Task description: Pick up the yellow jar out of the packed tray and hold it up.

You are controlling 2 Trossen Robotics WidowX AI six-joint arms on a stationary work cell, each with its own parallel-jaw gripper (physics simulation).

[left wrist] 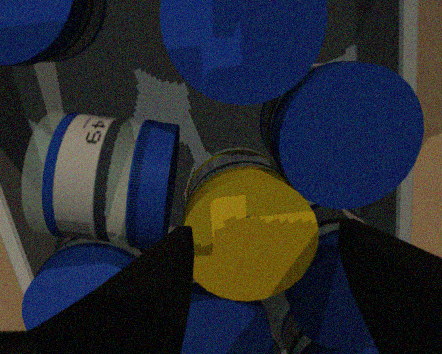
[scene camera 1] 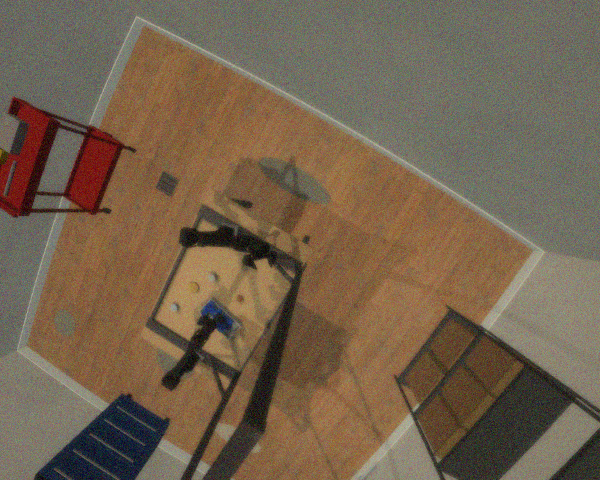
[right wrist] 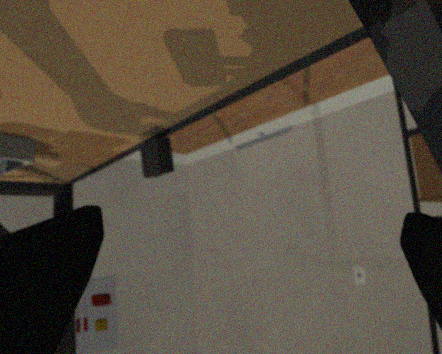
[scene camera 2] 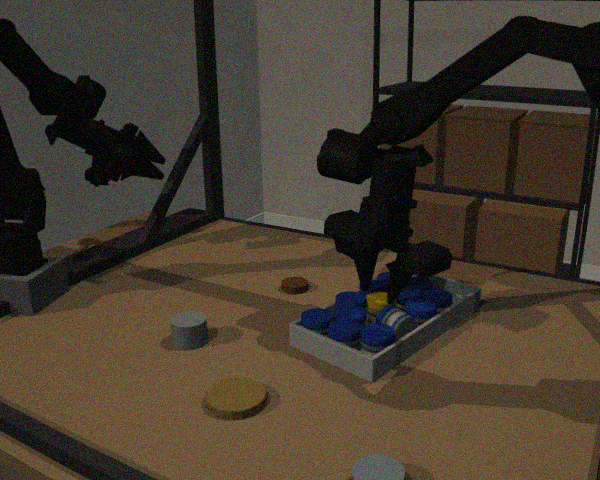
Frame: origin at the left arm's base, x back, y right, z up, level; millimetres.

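Seen in the pictures: left gripper, fingertip midpoint: (left wrist: 265, 236) (scene camera 2: 377, 296); right gripper, fingertip midpoint: (scene camera 1: 264, 268) (right wrist: 253, 224) (scene camera 2: 164, 169); left arm's base at its link origin: (scene camera 1: 194, 357); right arm's base at its link origin: (scene camera 1: 228, 232) (scene camera 2: 21, 266).
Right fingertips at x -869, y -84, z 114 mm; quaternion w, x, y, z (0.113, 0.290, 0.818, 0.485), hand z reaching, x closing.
Observation:
Offsets run from my right fingertips to a thing's top centre.
The yellow jar {dy +13, dx +507, dz -113 mm} (scene camera 2: 376, 301) (left wrist: 252, 240) stands among blue-lidded jars in the packed grey tray (scene camera 2: 330, 350) (left wrist: 408, 75), its yellow lid facing up. My left gripper (scene camera 2: 379, 295) (left wrist: 265, 236) points down over the tray, partly open and holding nothing. In the left wrist view its fingers show on either side of the yellow lid, the left-hand one overlapping the lid's edge; whether they touch it cannot be told. A white-labelled jar {dy -8, dx +550, dz -111 mm} (scene camera 2: 393, 318) (left wrist: 80, 175) lies on its side beside the yellow one. My right gripper (scene camera 2: 163, 169) (right wrist: 253, 224) is open, empty and raised away from the tray.
Blue-lidded jars (scene camera 2: 317, 318) (left wrist: 350, 135) crowd the yellow jar. On the table stand a grey cylinder {dy -202, dx +340, dz -123 mm} (scene camera 2: 188, 330), a flat yellow disc {dy -253, dx +499, dz -146 mm} (scene camera 2: 236, 396), a small brown disc {dy +24, dx +323, dz -146 mm} (scene camera 2: 294, 285) and a pale round object {dy -257, dx +709, dz -134 mm} (scene camera 2: 378, 469). A dark frame post (scene camera 2: 209, 110) rises at the table's corner.

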